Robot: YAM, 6 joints.
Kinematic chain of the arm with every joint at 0, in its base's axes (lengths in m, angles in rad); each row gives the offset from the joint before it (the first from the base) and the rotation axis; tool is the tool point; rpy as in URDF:
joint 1: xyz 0 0 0.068 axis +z
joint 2: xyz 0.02 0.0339 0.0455 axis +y
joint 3: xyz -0.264 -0.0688 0 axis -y
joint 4: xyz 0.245 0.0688 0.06 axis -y
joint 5: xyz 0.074 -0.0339 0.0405 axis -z
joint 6: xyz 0.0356 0 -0.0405 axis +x
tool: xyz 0 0 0 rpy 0 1.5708 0
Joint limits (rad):
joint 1: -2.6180..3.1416
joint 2: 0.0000..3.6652
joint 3: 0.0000..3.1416
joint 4: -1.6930..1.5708
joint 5: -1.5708..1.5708
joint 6: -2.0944..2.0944
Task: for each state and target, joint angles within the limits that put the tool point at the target. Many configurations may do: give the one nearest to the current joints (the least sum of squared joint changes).
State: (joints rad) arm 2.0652 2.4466 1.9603 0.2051 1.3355 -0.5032
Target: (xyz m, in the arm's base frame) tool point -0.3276 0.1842 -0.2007
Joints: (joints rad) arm 2.7203 3.1064 1.5978 0.1214 1.2833 -0.5032
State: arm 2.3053 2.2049 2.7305 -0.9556 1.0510 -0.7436
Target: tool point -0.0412 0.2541 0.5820
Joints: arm 1.8563 1.7840 2.7358 -1.2219 1.1192 -0.7436
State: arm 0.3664 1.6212 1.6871 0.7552 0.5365 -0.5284
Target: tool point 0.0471 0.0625 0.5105
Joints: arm 1.0521 0.6860 0.9986 0.8063 0.2824 -0.5284
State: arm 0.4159 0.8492 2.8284 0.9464 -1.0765 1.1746
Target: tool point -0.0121 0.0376 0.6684
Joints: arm 0.7882 1.2675 2.1620 1.0551 -1.4017 1.1746
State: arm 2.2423 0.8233 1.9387 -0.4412 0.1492 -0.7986
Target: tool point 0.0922 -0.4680 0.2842
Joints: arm 1.7544 0.0000 2.6527 -1.1875 0.1463 -0.7986
